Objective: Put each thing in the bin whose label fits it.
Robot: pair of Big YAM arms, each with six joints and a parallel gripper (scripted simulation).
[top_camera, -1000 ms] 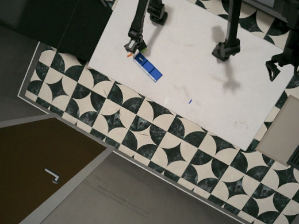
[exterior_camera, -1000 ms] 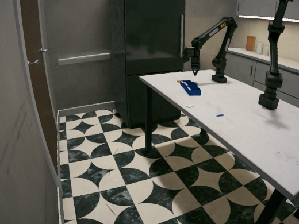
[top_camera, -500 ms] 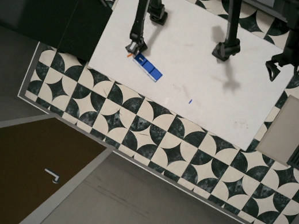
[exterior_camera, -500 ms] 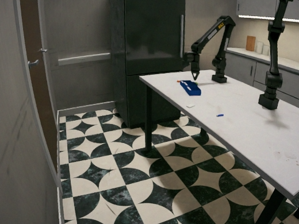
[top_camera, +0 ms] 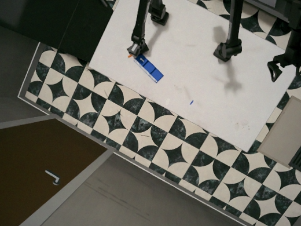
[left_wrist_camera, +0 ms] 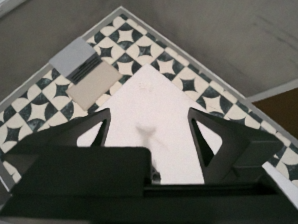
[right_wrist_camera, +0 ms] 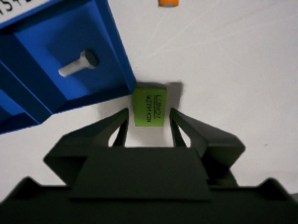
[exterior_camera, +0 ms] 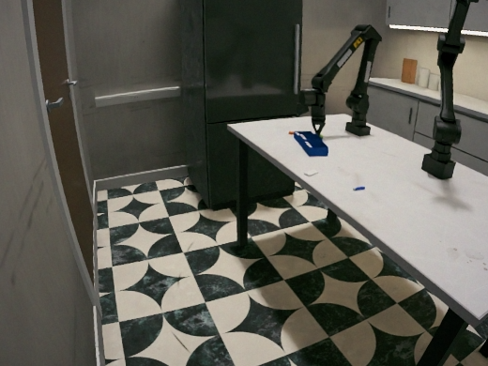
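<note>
My right hand is 20 mm above the green piece. Also, from my right hand: orange cylinder 90 mm ahead, 70 mm to the right, 10 mm below; then white piece 260 mm ahead, 370 mm to the left, 20 mm below; then tiny grey piece 80 mm ahead, 30 mm to the left, 10 mm below.
</note>
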